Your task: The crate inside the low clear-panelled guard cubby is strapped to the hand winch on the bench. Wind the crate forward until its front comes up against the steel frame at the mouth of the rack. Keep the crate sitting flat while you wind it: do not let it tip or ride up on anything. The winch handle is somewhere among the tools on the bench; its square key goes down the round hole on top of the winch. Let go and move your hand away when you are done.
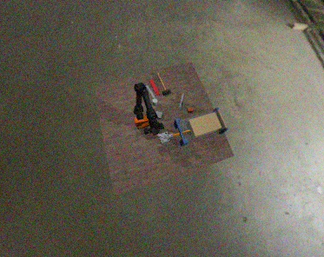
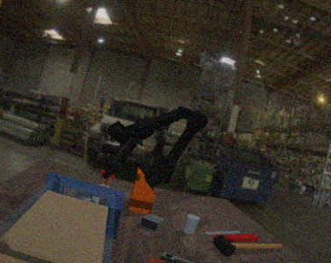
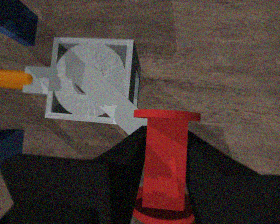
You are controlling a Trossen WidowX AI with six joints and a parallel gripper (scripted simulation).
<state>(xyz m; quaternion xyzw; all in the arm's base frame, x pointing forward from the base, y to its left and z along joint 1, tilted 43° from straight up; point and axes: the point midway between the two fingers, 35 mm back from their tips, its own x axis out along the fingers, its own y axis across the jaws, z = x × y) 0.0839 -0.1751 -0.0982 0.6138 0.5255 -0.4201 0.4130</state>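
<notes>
My gripper tip is 30 mm short of the winch handle, 10 mm to the left of it and 30 mm above it. From my gripper tip the other things lie so: blue steel frame: 240 mm ahead, 60 mm to the right, 30 mm below; then winch: 60 mm ahead, 60 mm to the right, 100 mm below; then red knob: 10 mm to the left.
</notes>
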